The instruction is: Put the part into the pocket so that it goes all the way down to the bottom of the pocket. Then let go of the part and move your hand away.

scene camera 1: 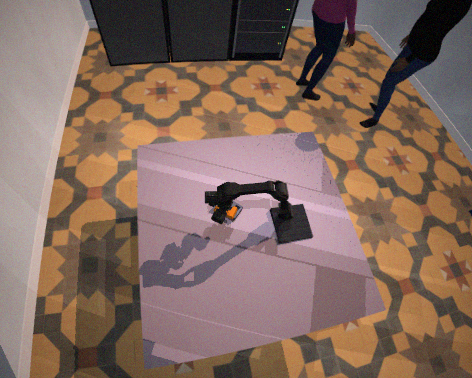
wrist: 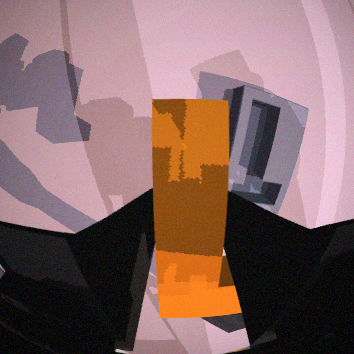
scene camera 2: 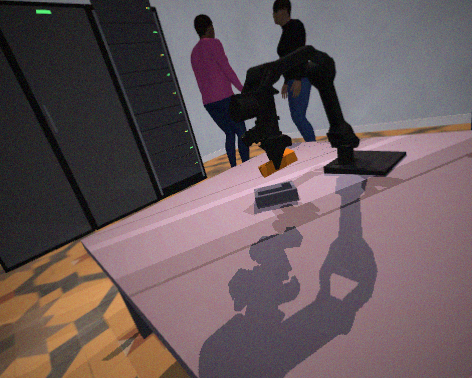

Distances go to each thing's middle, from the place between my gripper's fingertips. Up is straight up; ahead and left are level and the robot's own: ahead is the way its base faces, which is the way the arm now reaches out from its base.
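Positions counted from my hand: orange part [wrist: 190,137], 1 cm to the left of it, 1 cm behind it, 1 cm above it; grey pocket block [wrist: 265,130], 7 cm to the right of it, 7 cm behind it, 12 cm below it. Of the things named here, the orange part is the nearest to my hand, going by their middles.
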